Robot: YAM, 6 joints.
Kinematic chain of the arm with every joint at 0, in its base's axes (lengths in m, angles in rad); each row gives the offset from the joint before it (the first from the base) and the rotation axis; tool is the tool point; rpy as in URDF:
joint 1: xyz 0 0 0.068 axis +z
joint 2: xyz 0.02 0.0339 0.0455 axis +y
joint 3: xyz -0.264 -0.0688 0 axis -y
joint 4: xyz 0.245 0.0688 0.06 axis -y
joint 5: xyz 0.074 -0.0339 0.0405 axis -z
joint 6: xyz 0.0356 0 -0.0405 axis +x
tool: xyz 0 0 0 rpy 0 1.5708 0
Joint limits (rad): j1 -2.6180..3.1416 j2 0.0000..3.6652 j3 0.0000..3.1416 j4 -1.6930..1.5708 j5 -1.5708..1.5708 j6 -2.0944..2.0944
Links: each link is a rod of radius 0.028 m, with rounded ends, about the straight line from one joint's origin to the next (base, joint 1, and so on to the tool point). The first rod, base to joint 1, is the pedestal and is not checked.
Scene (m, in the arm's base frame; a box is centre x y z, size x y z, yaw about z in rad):
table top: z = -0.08
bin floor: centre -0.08 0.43 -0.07 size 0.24 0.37 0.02 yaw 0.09
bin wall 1: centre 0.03 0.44 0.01 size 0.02 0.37 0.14 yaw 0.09
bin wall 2: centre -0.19 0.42 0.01 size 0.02 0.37 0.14 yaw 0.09
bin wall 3: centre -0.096 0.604 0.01 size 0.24 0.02 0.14 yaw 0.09
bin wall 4: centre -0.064 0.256 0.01 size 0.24 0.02 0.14 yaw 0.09
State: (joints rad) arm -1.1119 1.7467 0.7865 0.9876 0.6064 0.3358
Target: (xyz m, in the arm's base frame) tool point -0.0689 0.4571 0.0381
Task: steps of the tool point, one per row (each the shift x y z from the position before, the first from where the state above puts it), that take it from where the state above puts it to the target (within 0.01 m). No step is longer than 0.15 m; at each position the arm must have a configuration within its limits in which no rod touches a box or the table.
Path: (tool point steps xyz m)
1: 0.0955 0.0456 -0.0009
2: 0.0805 0.0734 -0.0012
3: 0.0575 0.0960 -0.0016
4: 0.0280 0.1114 -0.0020
5: -0.0054 0.1177 -0.0023
6: -0.0400 0.1138 -0.0026
7: -0.0728 0.0999 -0.0030
8: -0.1006 0.0763 -0.0033
9: -0.1210 0.0452 -0.0037
10: -0.1315 0.0087 -0.0039
11: -0.0011 0.0060 -0.0736
12: 0.0011 -0.0060 -0.0737

